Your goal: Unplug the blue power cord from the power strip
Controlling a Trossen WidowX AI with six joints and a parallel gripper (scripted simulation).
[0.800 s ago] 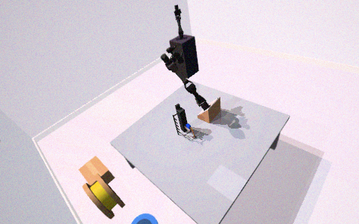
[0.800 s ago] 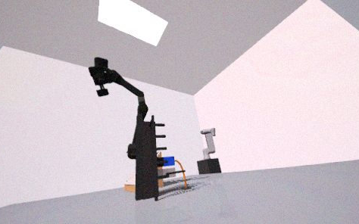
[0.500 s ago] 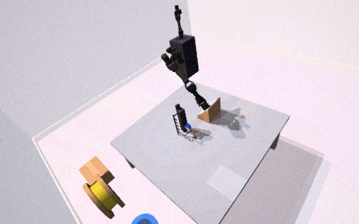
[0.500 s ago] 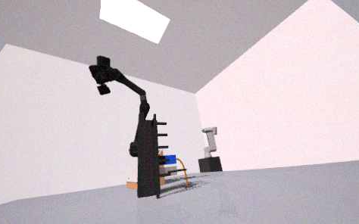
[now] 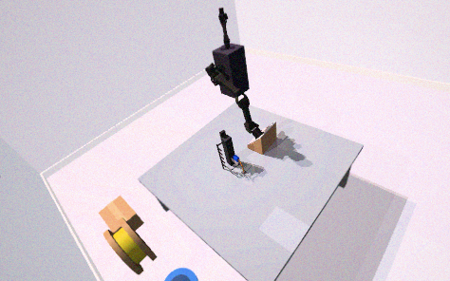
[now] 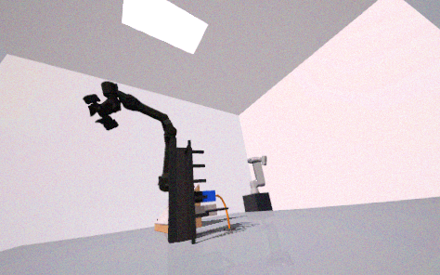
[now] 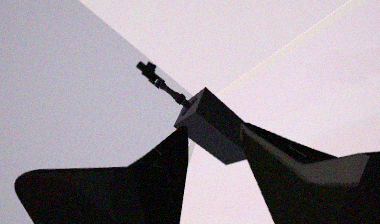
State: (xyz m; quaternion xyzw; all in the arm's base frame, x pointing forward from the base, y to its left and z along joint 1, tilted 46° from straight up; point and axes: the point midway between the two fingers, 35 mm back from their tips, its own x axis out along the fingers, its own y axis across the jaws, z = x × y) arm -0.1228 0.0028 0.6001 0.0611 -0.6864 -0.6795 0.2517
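Right now my gripper tip is 400 mm short of the blue plug, 420 mm to the right of it and 440 mm above it. The rest, counted from my gripper tip: black power strip: 380 mm ahead, 350 mm to the left, 430 mm below.
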